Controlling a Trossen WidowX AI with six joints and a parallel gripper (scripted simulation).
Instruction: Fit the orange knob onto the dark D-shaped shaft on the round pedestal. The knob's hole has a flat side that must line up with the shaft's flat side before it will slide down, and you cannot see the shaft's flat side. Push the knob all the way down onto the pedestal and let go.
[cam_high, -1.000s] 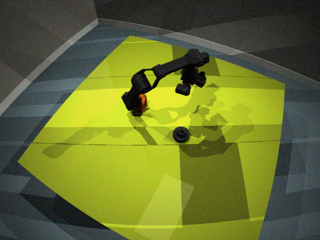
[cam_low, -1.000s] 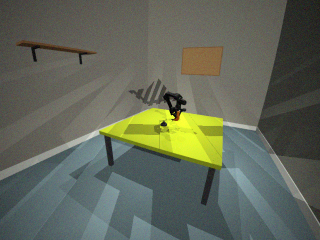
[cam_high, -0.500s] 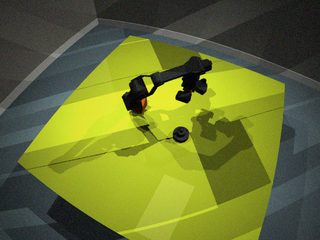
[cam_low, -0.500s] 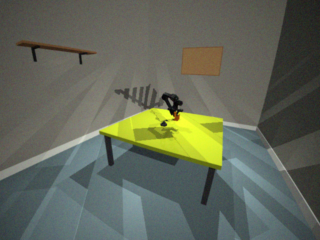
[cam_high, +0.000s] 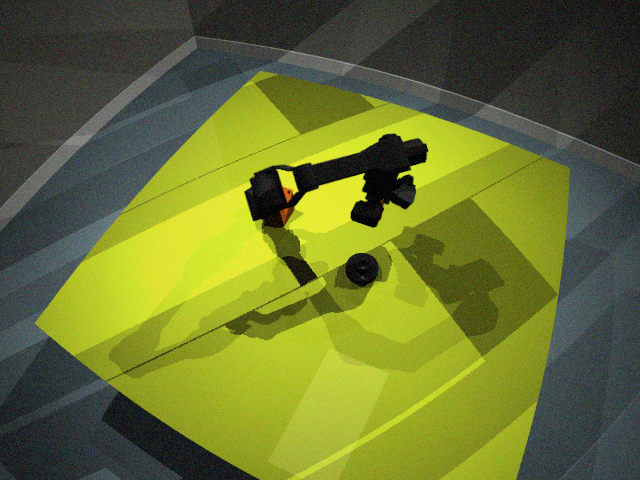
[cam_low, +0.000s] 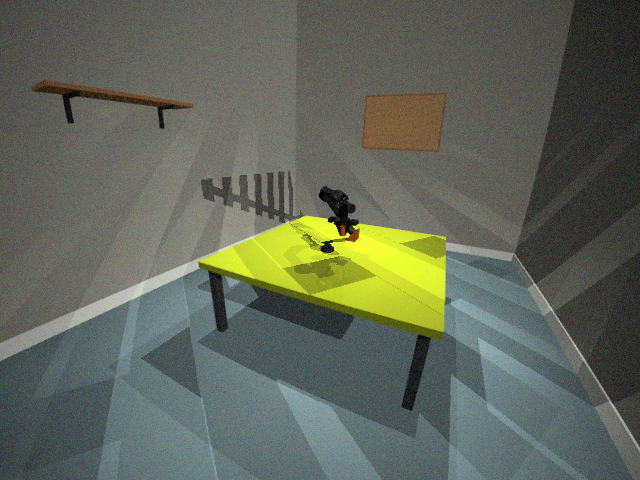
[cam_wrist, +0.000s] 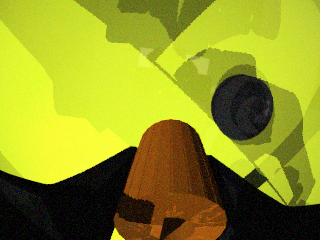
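The pedestal is 2 cm ahead of my gripper tip, 9 cm to the right of it and 9 cm below it. Round my gripper tip: orange knob: 2 cm above.
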